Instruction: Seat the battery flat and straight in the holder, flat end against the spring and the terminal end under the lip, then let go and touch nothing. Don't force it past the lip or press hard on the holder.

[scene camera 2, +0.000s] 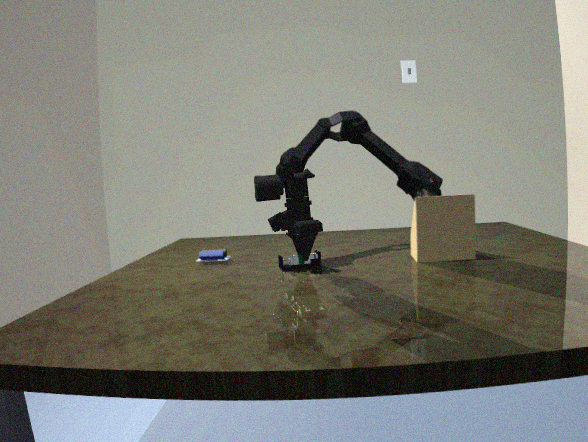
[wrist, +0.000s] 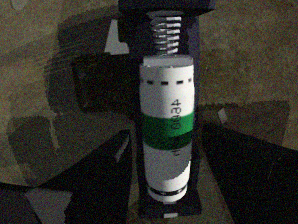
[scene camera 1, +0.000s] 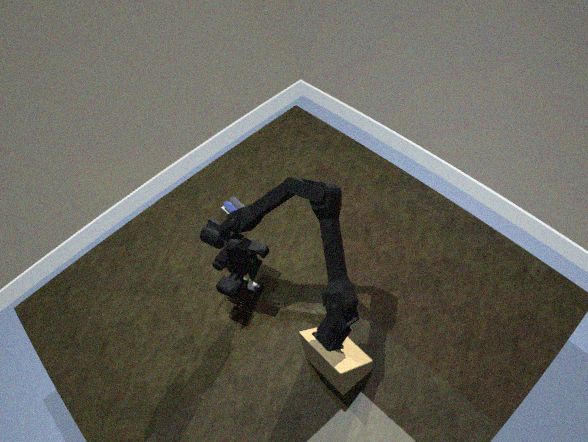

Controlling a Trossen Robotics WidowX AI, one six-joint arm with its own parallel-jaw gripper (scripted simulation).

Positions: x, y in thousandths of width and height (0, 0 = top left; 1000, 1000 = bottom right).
Labels:
My gripper shows in scene camera 2 (516, 589), in the wrist view (562, 605) and in scene camera 1 (424, 644).

